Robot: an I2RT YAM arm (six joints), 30 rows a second.
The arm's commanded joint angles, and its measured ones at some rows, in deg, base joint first. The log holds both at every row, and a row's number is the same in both.
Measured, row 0:
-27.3 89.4 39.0 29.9 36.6 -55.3
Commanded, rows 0 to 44:
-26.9 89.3 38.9 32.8 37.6 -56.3
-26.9 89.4 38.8 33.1 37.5 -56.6
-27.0 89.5 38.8 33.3 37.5 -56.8
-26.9 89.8 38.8 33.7 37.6 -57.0
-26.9 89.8 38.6 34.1 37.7 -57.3
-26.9 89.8 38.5 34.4 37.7 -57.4
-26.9 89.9 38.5 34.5 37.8 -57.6
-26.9 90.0 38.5 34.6 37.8 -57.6
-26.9 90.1 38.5 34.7 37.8 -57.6
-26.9 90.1 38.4 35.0 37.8 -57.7
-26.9 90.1 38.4 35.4 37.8 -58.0
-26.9 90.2 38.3 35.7 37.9 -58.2
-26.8 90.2 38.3 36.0 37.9 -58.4
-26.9 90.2 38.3 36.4 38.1 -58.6
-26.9 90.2 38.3 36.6 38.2 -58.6
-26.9 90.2 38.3 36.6 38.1 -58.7
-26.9 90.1 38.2 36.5 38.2 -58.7
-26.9 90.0 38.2 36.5 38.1 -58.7
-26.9 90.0 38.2 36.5 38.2 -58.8
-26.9 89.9 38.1 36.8 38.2 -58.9
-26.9 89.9 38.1 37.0 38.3 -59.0
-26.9 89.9 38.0 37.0 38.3 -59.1
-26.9 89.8 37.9 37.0 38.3 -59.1
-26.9 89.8 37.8 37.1 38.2 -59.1
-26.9 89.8 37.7 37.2 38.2 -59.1
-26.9 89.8 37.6 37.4 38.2 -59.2
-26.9 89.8 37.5 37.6 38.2 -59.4
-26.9 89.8 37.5 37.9 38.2 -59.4
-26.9 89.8 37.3 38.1 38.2 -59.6
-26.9 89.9 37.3 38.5 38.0 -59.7
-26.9 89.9 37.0 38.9 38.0 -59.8
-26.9 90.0 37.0 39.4 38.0 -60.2
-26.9 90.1 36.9 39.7 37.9 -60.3
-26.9 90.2 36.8 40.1 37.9 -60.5
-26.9 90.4 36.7 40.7 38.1 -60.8
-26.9 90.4 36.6 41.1 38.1 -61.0
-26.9 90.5 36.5 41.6 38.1 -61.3
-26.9 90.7 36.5 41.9 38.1 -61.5
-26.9 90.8 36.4 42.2 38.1 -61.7
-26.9 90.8 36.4 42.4 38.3 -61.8
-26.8 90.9 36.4 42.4 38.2 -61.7
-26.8 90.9 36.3 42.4 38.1 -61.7
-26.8 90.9 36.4 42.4 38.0 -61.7
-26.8 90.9 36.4 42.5 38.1 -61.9
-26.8 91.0 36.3 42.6 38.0 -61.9
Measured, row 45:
-26.9 90.7 36.3 39.0 38.0 -61.3
